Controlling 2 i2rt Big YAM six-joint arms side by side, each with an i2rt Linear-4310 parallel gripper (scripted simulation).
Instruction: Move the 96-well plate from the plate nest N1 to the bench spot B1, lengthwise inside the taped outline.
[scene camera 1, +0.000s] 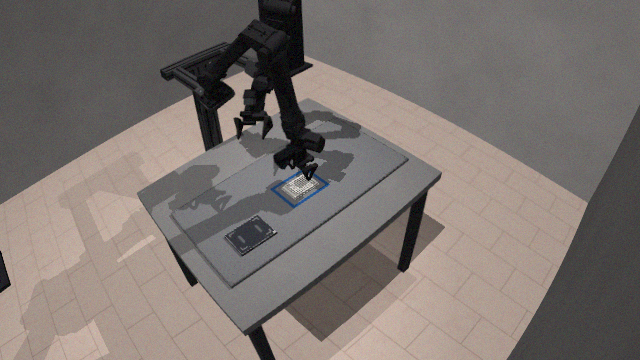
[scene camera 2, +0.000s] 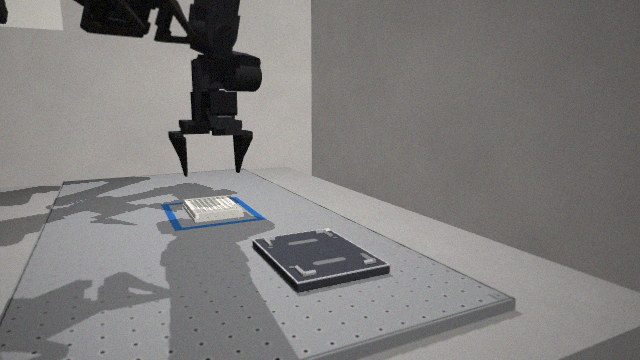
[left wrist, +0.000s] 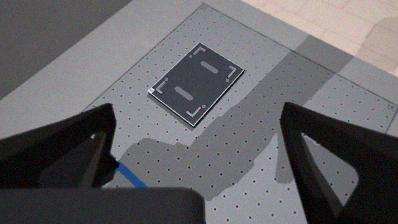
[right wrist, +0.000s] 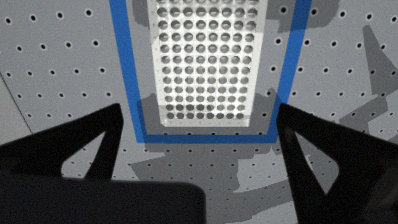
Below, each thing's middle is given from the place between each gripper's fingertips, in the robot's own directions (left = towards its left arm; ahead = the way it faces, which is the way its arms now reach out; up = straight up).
Now: the white 96-well plate (scene camera 2: 204, 209) 7 cm below my right hand (scene camera 2: 212, 174) and 1 cm behind it. From my right hand the other things lie so: dark plate nest (scene camera 2: 303, 255) (32 cm to the right, 7 cm below, 3 cm ahead).
The white 96-well plate is 29 cm below my left hand (scene camera 2: 171, 36), 14 cm to the left of it and 10 cm ahead of it. Also, from my left hand: dark plate nest: 29 cm below, 17 cm to the right, 13 cm ahead.
